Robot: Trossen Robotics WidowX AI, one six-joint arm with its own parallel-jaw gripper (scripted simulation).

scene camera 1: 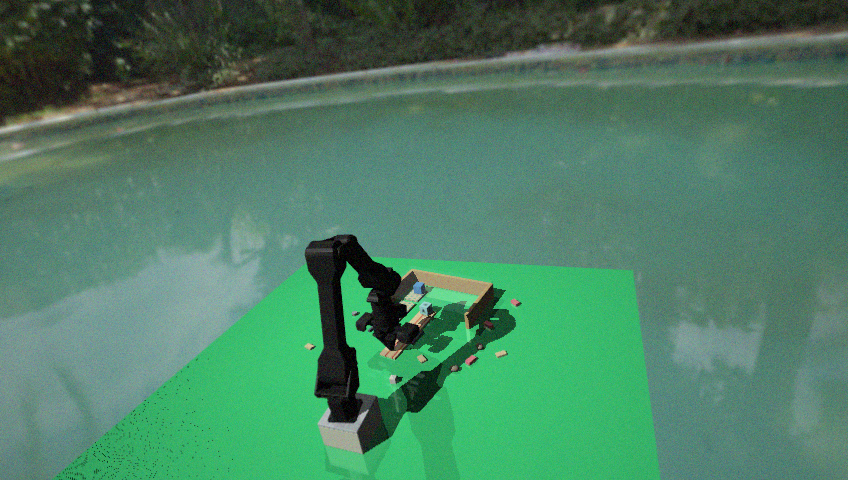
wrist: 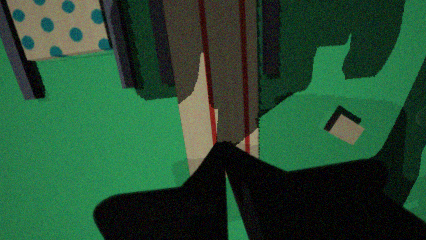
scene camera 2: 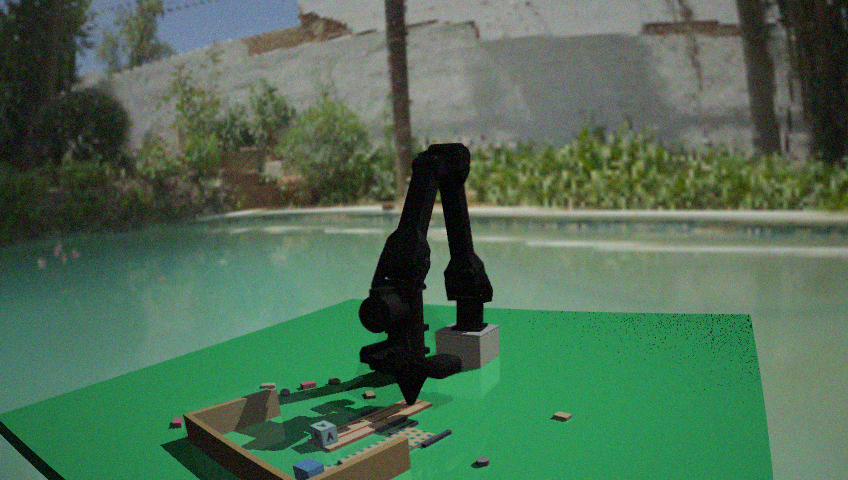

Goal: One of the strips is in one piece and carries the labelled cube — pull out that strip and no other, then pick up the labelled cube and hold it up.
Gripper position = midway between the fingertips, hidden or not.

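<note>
Scene camera 2, my gripper (scene camera 2: 410, 404) visible. Scene camera 1, gripper (scene camera 1: 392, 349) visible too. Wrist view, same for the gripper (wrist: 221, 147).
</note>
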